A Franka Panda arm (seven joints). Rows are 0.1 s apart.
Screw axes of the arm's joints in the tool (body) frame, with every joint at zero. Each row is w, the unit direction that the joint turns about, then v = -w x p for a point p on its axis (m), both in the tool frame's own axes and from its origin. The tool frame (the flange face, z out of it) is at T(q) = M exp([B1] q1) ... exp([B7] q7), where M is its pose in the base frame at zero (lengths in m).
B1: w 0 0 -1 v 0 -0.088 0
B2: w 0 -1 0 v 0.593 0 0.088
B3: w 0 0 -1 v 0 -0.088 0
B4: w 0 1 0 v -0.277 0 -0.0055
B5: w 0 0 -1 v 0 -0.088 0
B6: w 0 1 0 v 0.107 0 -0.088
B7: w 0 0 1 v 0 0 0
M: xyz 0.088 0 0.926 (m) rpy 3.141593 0 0 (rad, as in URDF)
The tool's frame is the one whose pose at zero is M.
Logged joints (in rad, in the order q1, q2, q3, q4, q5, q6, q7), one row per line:
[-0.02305, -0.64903, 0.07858, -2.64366, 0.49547, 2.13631, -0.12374]
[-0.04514, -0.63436, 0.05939, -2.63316, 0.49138, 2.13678, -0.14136]
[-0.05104, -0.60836, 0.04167, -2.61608, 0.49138, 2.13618, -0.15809]
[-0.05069, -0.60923, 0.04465, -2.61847, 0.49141, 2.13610, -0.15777]
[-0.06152, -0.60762, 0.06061, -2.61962, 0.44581, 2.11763, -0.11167]
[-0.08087, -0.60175, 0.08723, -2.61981, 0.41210, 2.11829, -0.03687]
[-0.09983, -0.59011, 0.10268, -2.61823, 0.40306, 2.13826, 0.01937]
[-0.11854, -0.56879, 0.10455, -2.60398, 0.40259, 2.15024, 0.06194]
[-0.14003, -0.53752, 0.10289, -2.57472, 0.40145, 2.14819, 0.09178]
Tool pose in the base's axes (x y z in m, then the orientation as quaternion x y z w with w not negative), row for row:
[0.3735, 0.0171, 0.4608, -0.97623, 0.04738, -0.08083, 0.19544]
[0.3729, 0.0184, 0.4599, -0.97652, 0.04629, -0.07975, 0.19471]
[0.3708, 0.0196, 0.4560, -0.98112, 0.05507, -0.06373, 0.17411]
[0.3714, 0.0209, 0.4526, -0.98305, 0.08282, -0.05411, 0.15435]
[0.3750, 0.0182, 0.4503, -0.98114, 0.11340, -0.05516, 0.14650]
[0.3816, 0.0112, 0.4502, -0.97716, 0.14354, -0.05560, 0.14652]
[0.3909, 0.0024, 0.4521, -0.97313, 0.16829, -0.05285, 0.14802]
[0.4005, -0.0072, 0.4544, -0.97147, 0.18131, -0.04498, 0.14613]
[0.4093, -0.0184, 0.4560, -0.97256, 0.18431, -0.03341, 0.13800]
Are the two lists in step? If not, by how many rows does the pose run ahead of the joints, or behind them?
The pose runs 2 rows ahead of the joints: the pose in row i belongs to the joints in row i + 2.
